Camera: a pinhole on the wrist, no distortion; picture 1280 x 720 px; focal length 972.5 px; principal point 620.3 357.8 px. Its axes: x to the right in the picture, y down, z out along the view. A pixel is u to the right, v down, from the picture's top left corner.
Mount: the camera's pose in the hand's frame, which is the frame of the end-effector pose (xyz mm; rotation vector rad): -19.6 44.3 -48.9 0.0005 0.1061 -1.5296
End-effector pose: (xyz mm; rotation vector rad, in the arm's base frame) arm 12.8 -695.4 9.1 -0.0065 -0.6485 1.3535
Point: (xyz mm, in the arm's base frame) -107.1 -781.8 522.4
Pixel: 811 543
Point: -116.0 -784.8 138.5
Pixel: 541 234
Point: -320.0 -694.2 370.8
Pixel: 323 603
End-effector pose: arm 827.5 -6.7 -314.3 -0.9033 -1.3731 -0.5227
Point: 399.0 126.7 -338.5
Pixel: 1219 156
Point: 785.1 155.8 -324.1
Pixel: 469 452
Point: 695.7 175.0 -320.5
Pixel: 700 376
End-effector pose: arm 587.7 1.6 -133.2 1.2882 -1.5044 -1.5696
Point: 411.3 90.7 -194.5
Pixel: 876 333
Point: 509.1 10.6 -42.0
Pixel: 54 465
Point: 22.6 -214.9 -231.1
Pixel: outside the picture
